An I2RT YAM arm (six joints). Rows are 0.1 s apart.
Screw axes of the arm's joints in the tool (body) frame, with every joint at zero. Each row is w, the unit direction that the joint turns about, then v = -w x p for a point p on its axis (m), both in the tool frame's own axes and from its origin. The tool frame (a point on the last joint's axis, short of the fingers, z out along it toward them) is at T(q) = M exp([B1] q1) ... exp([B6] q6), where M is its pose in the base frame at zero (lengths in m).
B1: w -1 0 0 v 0 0.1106 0
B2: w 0 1 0 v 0.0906 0 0.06
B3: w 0 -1 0 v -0.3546 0 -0.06
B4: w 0 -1 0 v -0.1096 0 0
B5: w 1 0 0 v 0 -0.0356 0
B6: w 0 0 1 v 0 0 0
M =
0 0 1 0.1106
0 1 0 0
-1 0 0 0.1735
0 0 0 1
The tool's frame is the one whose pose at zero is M.
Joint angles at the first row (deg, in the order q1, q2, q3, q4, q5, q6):
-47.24 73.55 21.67 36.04 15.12 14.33
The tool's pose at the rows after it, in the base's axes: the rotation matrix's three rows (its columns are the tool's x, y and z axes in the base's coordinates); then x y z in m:
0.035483 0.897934 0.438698; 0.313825 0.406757 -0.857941; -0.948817 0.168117 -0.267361; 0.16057 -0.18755 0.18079
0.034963 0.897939 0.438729; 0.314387 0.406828 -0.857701; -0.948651 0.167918 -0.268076; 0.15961 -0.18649 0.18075
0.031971 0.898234 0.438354; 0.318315 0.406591 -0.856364; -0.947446 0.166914 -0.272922; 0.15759 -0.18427 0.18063
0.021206 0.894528 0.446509; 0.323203 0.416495 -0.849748; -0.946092 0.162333 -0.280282; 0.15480 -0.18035 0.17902
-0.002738 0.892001 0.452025; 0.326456 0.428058 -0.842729; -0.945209 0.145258 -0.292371; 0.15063 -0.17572 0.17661
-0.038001 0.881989 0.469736; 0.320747 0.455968 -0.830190; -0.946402 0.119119 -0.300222; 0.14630 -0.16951 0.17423
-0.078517 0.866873 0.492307; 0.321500 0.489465 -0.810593; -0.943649 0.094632 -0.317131; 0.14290 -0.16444 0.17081
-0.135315 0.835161 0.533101; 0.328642 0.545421 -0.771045; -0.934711 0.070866 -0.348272; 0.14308 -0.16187 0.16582
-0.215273 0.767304 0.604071; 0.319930 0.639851 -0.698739; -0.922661 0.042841 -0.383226; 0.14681 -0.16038 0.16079
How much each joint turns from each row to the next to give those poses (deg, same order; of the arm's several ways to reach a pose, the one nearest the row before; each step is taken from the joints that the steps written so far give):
-0.05 -0.28 -0.23 -0.28 -0.07 0.00
0.01 -0.43 -0.25 -0.23 -0.01 0.00
0.00 -0.96 -0.46 -0.80 -0.04 0.02
0.06 -1.24 -0.95 -0.69 -0.56 -0.30
-0.06 -1.62 -1.20 -1.12 -0.58 -0.99
0.08 -2.08 -1.53 -0.95 -1.19 -1.83
-0.04 -1.56 -1.22 -1.26 -1.78 -1.82
-0.05 0.12 -0.44 -1.17 -3.34 -2.25
0.05 1.28 0.20 -0.89 -5.78 -3.77

